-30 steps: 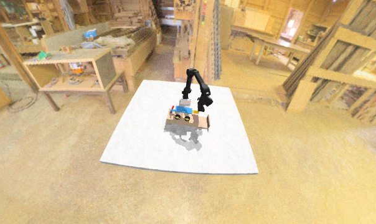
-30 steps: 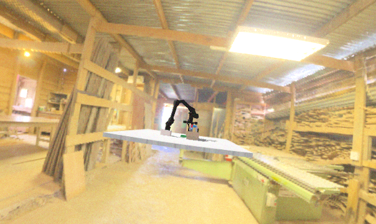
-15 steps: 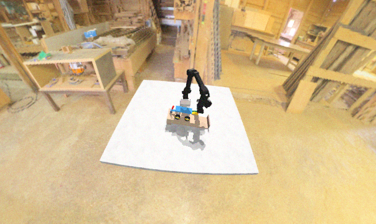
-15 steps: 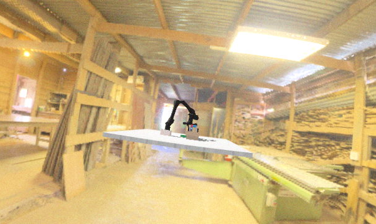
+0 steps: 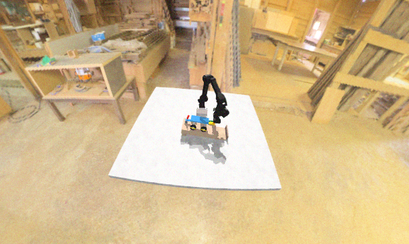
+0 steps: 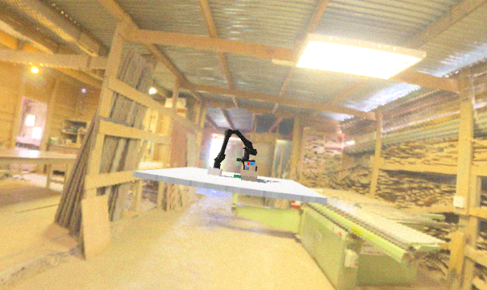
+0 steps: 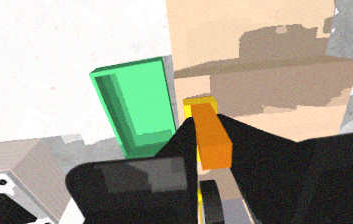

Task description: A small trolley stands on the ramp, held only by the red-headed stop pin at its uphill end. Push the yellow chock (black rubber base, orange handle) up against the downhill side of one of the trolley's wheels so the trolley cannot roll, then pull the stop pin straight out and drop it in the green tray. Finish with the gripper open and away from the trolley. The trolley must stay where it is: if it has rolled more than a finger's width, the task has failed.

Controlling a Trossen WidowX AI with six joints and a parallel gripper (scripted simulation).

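My gripper tip is now 25 cm to the left of the red-headed stop pin and 5 cm below it. The rest, counted from my gripper tip: yellow chock (2 cm to the right, 1 cm below); raised lip (11 cm to the left, 7 cm ahead, 6 cm below); green tray (9 cm below, 7 cm behind, 2 cm to the right).
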